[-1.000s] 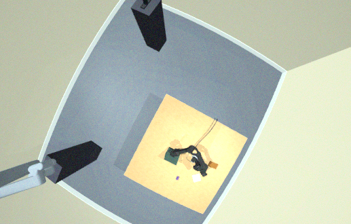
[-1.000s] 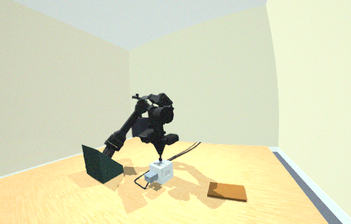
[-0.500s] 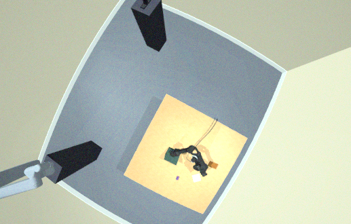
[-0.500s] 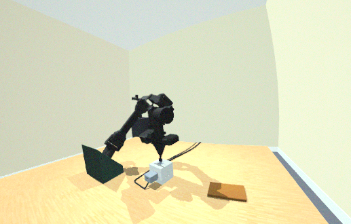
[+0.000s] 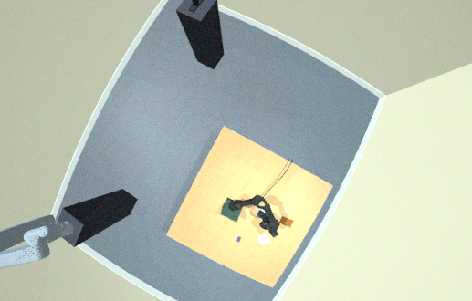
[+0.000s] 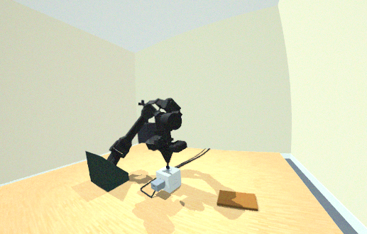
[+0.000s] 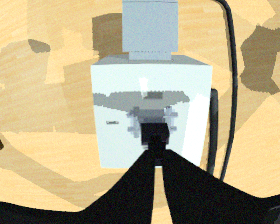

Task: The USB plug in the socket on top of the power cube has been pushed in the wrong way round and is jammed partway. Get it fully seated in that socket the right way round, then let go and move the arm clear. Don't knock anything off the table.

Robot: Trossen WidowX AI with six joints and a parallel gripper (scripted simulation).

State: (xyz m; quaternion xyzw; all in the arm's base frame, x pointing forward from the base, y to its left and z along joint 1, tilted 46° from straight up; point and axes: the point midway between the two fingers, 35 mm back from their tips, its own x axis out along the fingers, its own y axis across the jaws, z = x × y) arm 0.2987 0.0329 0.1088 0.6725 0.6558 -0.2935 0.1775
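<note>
The dark USB plug is 2 cm below my gripper tip. Round my gripper tip: purple object 5 cm behind, 40 cm to the right, 10 cm below; then pale flat patch 18 cm ahead, 27 cm to the right, 11 cm below; then flat orange pad 28 cm ahead, 1 cm to the left, 11 cm below.
</note>
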